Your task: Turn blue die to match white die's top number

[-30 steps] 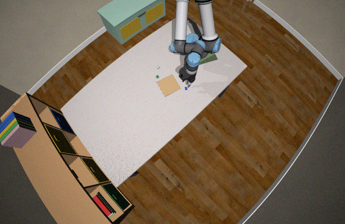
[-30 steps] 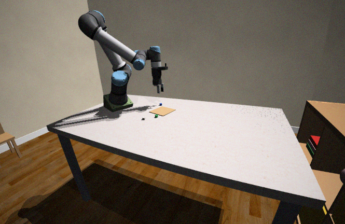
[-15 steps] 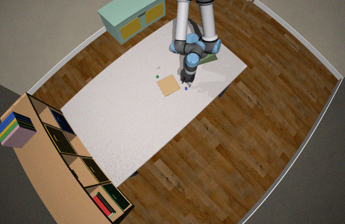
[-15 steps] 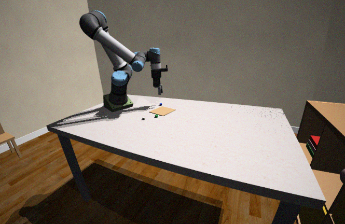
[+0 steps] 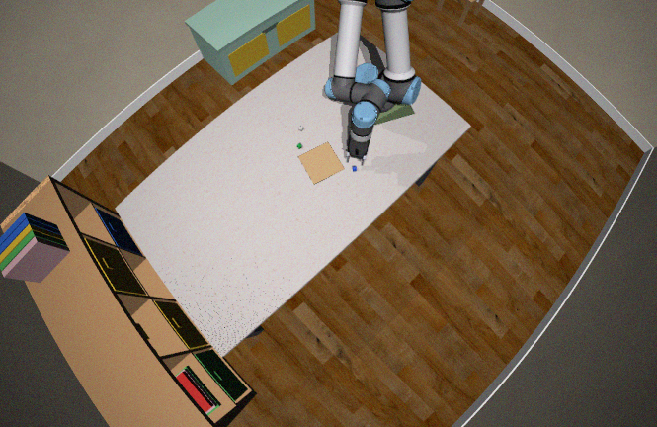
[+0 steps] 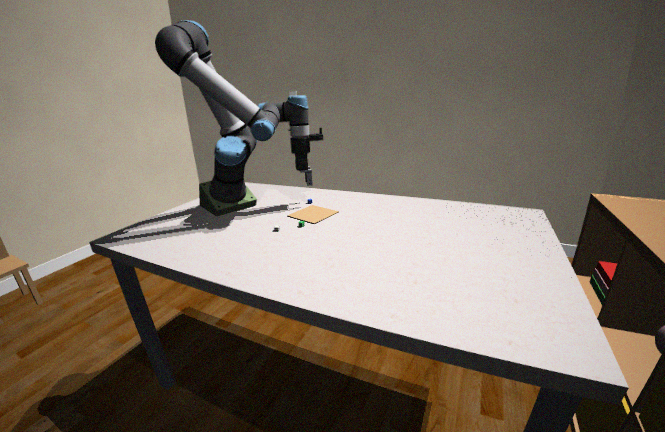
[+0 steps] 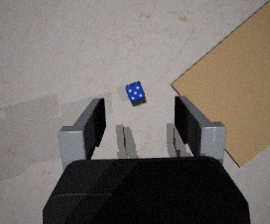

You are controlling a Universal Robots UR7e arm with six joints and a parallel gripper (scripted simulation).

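Right now my hand is 100 mm above the blue die. The rest, counted from my hand: green die (230 mm to the right, 100 mm below, 80 mm ahead); then white die (290 mm to the right, 100 mm below, 10 mm ahead); then tan mat (120 mm to the right, 100 mm below, 70 mm ahead).
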